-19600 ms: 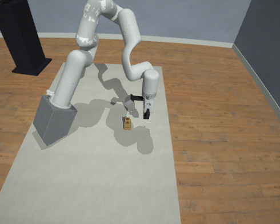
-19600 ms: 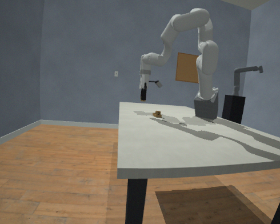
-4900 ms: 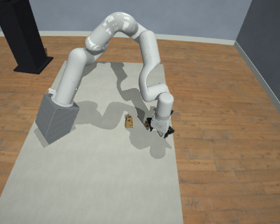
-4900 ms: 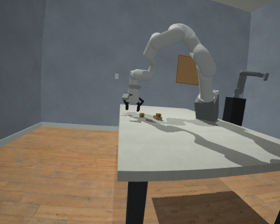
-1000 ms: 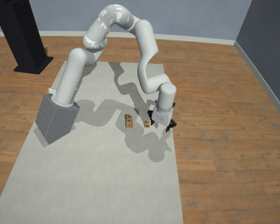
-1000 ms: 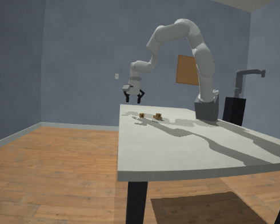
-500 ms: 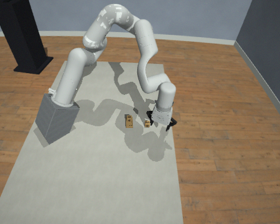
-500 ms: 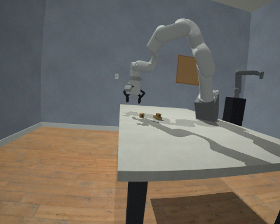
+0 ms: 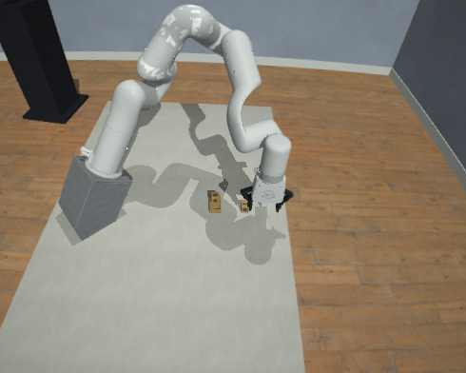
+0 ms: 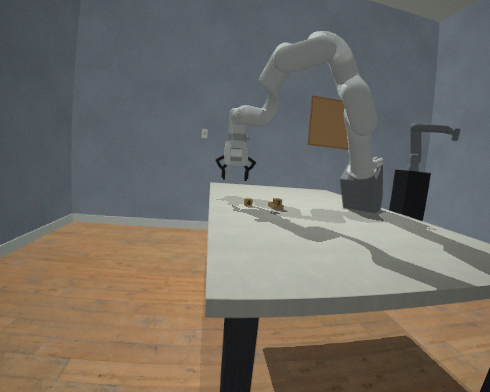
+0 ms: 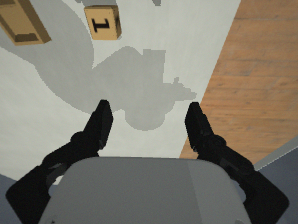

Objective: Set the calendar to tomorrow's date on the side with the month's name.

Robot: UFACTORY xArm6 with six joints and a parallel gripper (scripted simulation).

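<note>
Now: the wooden digit cube 70 mm behind my hand, 60 mm to the left of it and 90 mm below it. Round my hand: wooden calendar tray 180 mm behind, 50 mm to the left, 90 mm below.
</note>
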